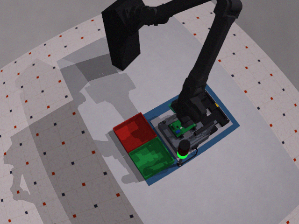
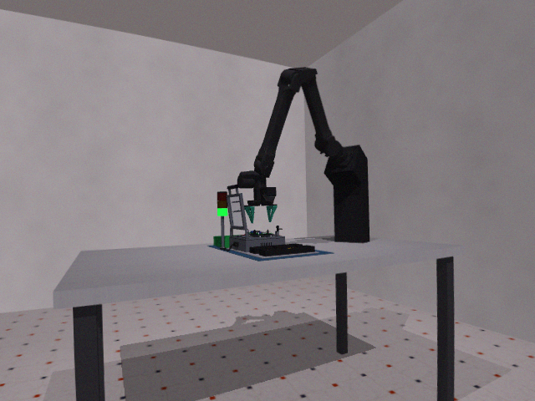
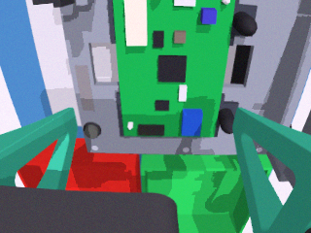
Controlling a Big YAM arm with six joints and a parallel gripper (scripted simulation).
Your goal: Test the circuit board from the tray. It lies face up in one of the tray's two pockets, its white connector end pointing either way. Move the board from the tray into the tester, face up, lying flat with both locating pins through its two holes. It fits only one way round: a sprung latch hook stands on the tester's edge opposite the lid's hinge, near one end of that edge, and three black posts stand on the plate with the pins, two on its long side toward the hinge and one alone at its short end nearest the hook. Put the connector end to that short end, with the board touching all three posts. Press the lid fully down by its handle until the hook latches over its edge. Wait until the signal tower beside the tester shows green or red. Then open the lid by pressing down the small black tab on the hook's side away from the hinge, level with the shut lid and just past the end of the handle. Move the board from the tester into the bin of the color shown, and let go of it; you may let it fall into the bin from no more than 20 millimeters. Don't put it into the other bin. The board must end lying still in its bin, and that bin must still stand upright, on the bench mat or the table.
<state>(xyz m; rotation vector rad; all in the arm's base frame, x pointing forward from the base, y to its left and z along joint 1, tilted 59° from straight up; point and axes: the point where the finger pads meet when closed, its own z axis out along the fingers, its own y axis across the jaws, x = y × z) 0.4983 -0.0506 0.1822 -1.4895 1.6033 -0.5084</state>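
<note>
Right now the green circuit board is 1 cm ahead of my hand, 1 cm to the left of it and 5 cm below it. Round my hand: latch hook: 6 cm behind, 5 cm to the left, 4 cm below; then tester lid: 12 cm ahead, 2 cm to the left, 6 cm above; then tester plate: 1 cm ahead, 1 cm to the left, 5 cm below.
</note>
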